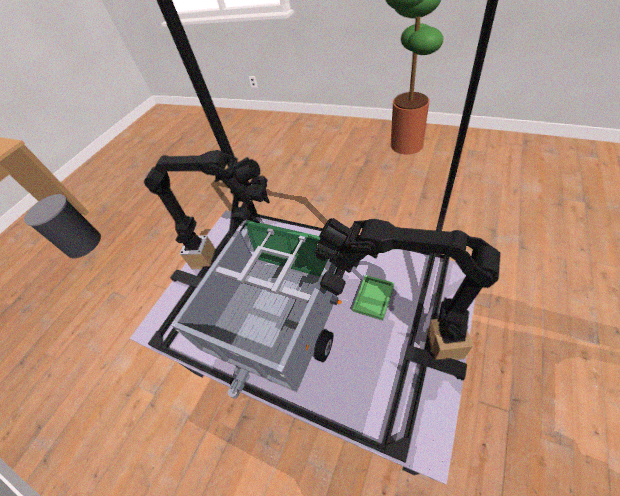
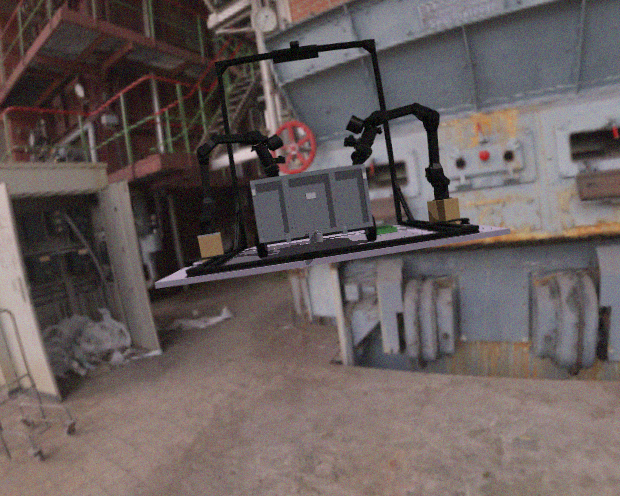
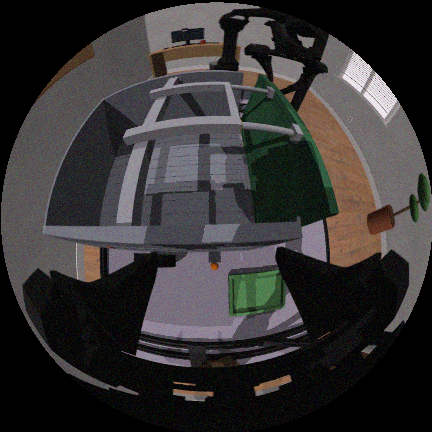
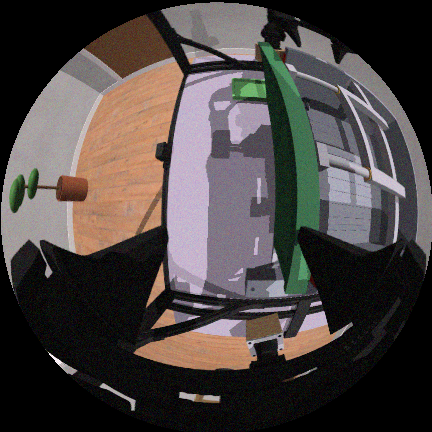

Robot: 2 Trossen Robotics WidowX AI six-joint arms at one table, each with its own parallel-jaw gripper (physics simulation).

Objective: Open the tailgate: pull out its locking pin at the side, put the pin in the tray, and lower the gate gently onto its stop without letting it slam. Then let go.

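Places are measured from the left arm's base along level axes (x ahead, y left, z up), in centimetres.
Pixels of known places: left gripper, between the fingertips: (image 1: 329,273) (image 3: 217,257); right gripper, between the fingertips: (image 1: 263,212) (image 3: 289,84) (image 4: 236,233); left arm's base, origin of its link: (image 1: 451,332) (image 2: 442,199); right arm's base, origin of its link: (image 1: 193,244) (image 2: 208,234) (image 4: 265,346).
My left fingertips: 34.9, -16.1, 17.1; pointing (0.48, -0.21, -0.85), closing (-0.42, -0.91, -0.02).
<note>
Ahead of a thing's pixels: the offset from my left fingertips to its top centre, as dx, dy, dz. "*": to the spot under its first point.
The green tailgate (image 1: 309,261) (image 3: 280,192) (image 4: 308,195) stands upright at the far end of the grey trailer (image 1: 266,373) (image 2: 310,209). An orange knob (image 1: 339,302) (image 3: 214,266), seemingly the locking pin's head, sticks out from the trailer's side beside a small grey block; its shaft is hidden. The green tray {-14.5, -5.3, -26.6} (image 1: 374,297) (image 2: 386,229) (image 3: 257,292) (image 4: 249,89) is empty. My left gripper (image 1: 333,283) (image 3: 217,257) is open above the trailer's side wall near the knob. My right gripper (image 1: 262,193) (image 4: 236,233) is open above the tailgate, one finger on each side of its line.
A white ladder-like frame {* +19.5, +0.3, -1.5} (image 1: 268,284) (image 3: 185,124) lies across the trailer, with rods reaching to the tailgate. A black wheel {+5.5, +13.4, -18.4} (image 1: 324,345) stands at the trailer's right side. Dark frame rails (image 1: 403,398) edge the table, and tall black posts (image 1: 467,111) rise behind.
</note>
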